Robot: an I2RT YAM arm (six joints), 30 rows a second.
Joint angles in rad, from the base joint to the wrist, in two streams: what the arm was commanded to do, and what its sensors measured. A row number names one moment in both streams.
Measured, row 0: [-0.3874, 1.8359, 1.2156, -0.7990, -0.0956, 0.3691]
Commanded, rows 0 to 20: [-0.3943, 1.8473, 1.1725, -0.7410, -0.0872, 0.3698]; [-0.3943, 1.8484, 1.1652, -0.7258, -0.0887, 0.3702]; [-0.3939, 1.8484, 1.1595, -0.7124, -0.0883, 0.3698]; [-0.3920, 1.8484, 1.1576, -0.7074, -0.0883, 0.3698]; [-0.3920, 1.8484, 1.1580, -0.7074, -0.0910, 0.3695]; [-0.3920, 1.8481, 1.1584, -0.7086, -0.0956, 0.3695]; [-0.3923, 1.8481, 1.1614, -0.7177, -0.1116, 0.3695]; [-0.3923, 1.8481, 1.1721, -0.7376, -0.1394, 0.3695]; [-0.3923, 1.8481, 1.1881, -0.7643, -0.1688, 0.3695]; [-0.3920, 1.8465, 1.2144, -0.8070, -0.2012, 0.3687]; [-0.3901, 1.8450, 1.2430, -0.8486, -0.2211, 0.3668]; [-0.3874, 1.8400, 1.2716, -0.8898, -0.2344, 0.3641]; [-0.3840, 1.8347, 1.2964, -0.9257, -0.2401, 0.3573]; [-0.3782, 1.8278, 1.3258, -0.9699, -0.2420, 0.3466]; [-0.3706, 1.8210, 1.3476, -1.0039, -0.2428, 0.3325]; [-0.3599, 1.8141, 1.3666, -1.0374, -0.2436, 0.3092]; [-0.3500, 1.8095, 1.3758, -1.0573, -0.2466, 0.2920]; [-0.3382, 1.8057, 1.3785, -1.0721, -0.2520, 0.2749]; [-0.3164, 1.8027, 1.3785, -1.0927, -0.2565, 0.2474]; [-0.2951, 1.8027, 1.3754, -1.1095, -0.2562, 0.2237]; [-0.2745, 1.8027, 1.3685, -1.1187, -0.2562, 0.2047]
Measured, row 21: [-0.3332, 1.8297, 1.3632, -1.0943, -0.2279, 0.2909]
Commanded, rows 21 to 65: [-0.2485, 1.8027, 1.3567, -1.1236, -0.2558, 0.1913]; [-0.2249, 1.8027, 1.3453, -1.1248, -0.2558, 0.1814]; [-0.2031, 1.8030, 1.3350, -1.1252, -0.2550, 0.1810]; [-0.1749, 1.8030, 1.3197, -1.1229, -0.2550, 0.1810]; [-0.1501, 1.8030, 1.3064, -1.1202, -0.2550, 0.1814]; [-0.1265, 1.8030, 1.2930, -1.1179, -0.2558, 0.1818]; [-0.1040, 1.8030, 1.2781, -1.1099, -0.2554, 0.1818]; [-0.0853, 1.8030, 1.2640, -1.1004, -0.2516, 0.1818]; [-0.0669, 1.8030, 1.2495, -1.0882, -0.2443, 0.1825]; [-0.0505, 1.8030, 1.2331, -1.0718, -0.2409, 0.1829]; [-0.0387, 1.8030, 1.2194, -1.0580, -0.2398, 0.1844]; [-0.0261, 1.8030, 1.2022, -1.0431, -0.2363, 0.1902]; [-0.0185, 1.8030, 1.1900, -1.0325, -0.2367, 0.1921]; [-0.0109, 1.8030, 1.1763, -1.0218, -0.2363, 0.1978]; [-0.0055, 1.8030, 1.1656, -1.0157, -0.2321, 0.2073]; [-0.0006, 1.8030, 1.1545, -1.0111, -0.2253, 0.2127]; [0.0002, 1.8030, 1.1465, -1.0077, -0.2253, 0.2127]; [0.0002, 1.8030, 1.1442, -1.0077, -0.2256, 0.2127]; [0.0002, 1.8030, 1.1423, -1.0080, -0.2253, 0.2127]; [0.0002, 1.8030, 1.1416, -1.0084, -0.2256, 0.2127]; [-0.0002, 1.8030, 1.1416, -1.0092, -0.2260, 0.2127]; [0.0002, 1.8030, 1.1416, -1.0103, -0.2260, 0.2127]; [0.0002, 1.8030, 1.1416, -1.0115, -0.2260, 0.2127]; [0.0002, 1.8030, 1.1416, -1.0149, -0.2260, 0.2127]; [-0.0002, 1.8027, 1.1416, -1.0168, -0.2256, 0.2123]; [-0.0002, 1.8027, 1.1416, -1.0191, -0.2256, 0.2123]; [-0.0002, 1.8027, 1.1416, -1.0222, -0.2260, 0.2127]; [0.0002, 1.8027, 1.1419, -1.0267, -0.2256, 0.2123]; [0.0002, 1.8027, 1.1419, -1.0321, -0.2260, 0.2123]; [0.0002, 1.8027, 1.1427, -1.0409, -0.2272, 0.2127]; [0.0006, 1.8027, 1.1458, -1.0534, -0.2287, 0.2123]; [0.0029, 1.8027, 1.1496, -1.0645, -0.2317, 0.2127]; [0.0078, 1.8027, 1.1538, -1.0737, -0.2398, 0.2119]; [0.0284, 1.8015, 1.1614, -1.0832, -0.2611, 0.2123]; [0.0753, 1.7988, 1.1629, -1.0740, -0.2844, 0.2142]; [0.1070, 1.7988, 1.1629, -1.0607, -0.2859, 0.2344]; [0.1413, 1.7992, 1.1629, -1.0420, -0.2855, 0.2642]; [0.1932, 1.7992, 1.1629, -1.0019, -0.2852, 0.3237]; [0.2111, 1.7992, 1.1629, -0.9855, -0.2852, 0.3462]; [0.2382, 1.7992, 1.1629, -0.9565, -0.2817, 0.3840]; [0.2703, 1.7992, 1.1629, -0.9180, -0.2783, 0.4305]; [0.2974, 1.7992, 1.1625, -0.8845, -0.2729, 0.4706]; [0.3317, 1.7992, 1.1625, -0.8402, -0.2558, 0.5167]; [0.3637, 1.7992, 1.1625, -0.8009, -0.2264, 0.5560]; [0.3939, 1.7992, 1.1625, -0.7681, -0.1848, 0.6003]
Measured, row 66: [0.3359, 1.8267, 1.1492, -0.8093, -0.2504, 0.4274]
